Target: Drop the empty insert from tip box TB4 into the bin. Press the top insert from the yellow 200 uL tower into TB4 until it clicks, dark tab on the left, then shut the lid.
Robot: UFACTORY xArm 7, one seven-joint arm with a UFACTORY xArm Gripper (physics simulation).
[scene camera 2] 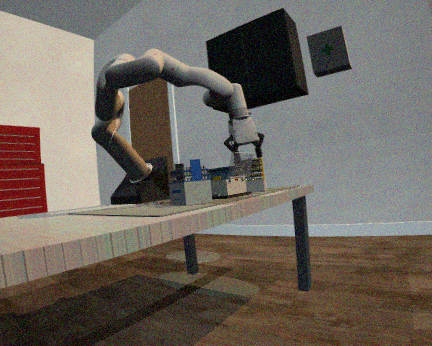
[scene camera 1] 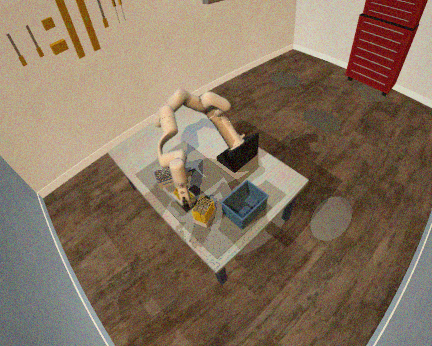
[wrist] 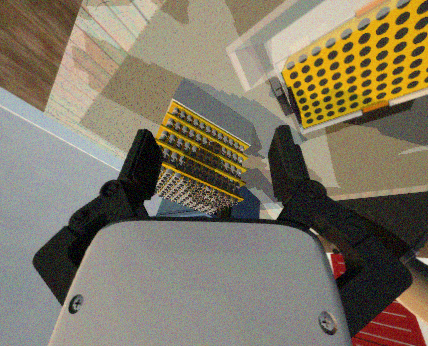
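Observation:
A box with an open clear lid [wrist: 239, 70], probably TB4 though no label is legible, holds a yellow insert [wrist: 360, 65] with empty holes. In scene camera 1 the gripper partly covers it. The yellow tower [scene camera 1: 203, 215] [scene camera 2: 258, 175] [wrist: 202, 160] stands beside it, with stacked yellow inserts full of tips. My gripper [scene camera 1: 185, 201] [scene camera 2: 245, 151] [wrist: 212, 141] is open and empty. It hangs above the tower's level in scene camera 2, and the tower shows between its fingers in the wrist view. The blue bin [scene camera 1: 245, 204] is beside the tower.
A grey rack box [scene camera 1: 163, 175] stands farther back on the table [scene camera 1: 287, 182]. In scene camera 2 a grey box [scene camera 2: 191, 193] with a blue upright piece [scene camera 2: 195, 170] stands near the table edge. The arm's black base block [scene camera 1: 245, 152] stands behind the bin.

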